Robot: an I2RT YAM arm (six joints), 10 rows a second.
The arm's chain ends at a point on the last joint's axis. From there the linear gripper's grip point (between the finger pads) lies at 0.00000 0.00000 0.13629 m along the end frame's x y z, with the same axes.
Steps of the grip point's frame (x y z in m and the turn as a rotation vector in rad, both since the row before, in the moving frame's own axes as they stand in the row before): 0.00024, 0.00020, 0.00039, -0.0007, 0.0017, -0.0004; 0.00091, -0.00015, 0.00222, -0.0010, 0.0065, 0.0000; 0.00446, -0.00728, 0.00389, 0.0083, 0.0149, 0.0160; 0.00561, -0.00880, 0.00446, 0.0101, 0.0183, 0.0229; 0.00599, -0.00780, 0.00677, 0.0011, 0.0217, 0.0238
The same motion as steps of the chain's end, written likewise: 0.00001, 0.00010, 0.00039, -0.0007, 0.0017, -0.0004; 0.00002, -0.00029, 0.00222, -0.0010, 0.0065, 0.0000; 0.00242, -0.00617, 0.00391, 0.0083, 0.0149, 0.0160; 0.00310, -0.00745, 0.00449, 0.0101, 0.0183, 0.0229; 0.00303, -0.00769, 0.00680, 0.0011, 0.0217, 0.0238
